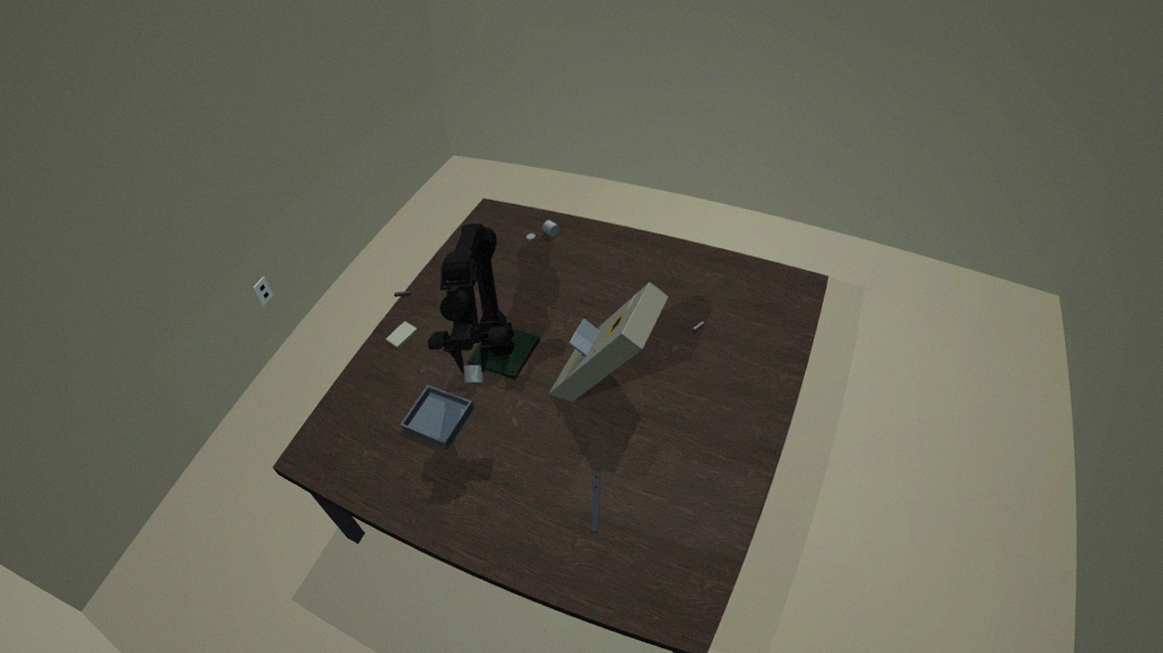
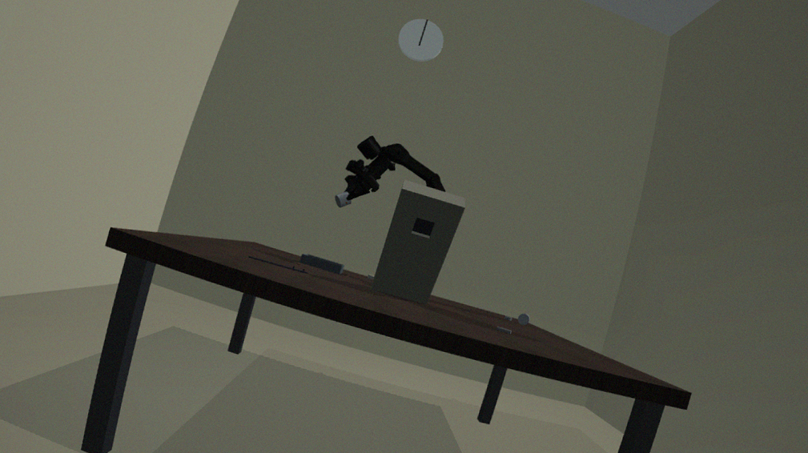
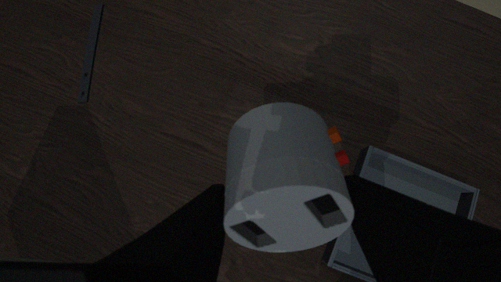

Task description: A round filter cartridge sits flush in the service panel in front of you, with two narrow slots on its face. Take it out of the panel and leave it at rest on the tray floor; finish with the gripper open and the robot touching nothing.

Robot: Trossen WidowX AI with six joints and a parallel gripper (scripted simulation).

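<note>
The tray is 170 mm behind my gripper tip, 20 mm to the right of it and 250 mm below it. From my gripper tip the other things lie so: filter cartridge: right at my gripper tip; then short pin: 390 mm ahead, 540 mm to the left, 250 mm below; then beige service panel: 220 mm ahead, 260 mm to the left, 90 mm below.
</note>
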